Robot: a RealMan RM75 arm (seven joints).
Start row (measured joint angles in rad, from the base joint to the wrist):
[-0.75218 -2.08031 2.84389 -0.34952 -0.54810 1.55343 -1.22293]
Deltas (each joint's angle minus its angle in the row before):
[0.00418 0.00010 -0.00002 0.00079 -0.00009 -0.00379 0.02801]
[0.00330 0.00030 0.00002 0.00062 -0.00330 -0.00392 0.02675]
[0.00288 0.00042 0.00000 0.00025 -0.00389 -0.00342 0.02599]
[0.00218 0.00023 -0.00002 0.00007 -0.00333 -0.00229 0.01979]
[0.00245 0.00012 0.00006 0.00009 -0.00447 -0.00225 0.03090]
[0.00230 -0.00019 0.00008 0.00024 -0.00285 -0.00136 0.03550]
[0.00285 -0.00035 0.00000 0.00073 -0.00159 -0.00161 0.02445]
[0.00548 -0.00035 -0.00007 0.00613 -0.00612 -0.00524 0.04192]
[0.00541 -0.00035 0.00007 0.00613 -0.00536 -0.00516 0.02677]
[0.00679 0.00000 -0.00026 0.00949 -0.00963 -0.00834 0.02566]
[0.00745 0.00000 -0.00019 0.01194 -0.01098 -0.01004 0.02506]
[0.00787 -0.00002 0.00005 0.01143 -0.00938 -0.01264 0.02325]
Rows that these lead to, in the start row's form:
[-0.74800 -2.08021 2.84387 -0.34873 -0.54819 1.54964 -1.19492]
[-0.74470 -2.07991 2.84389 -0.34811 -0.55149 1.54572 -1.16817]
[-0.74182 -2.07949 2.84389 -0.34786 -0.55538 1.54230 -1.14218]
[-0.73964 -2.07926 2.84387 -0.34779 -0.55871 1.54001 -1.12239]
[-0.73719 -2.07914 2.84393 -0.34770 -0.56318 1.53776 -1.09149]
[-0.73489 -2.07933 2.84401 -0.34746 -0.56603 1.53640 -1.05599]
[-0.73204 -2.07968 2.84401 -0.34673 -0.56762 1.53479 -1.03154]
[-0.72656 -2.08003 2.84394 -0.34060 -0.57374 1.52955 -0.98962]
[-0.72115 -2.08038 2.84401 -0.33447 -0.57910 1.52439 -0.96285]
[-0.71436 -2.08038 2.84375 -0.32498 -0.58873 1.51605 -0.93719]
[-0.70691 -2.08038 2.84356 -0.31304 -0.59971 1.50601 -0.91213]
[-0.69904 -2.08040 2.84361 -0.30161 -0.60909 1.49337 -0.88888]

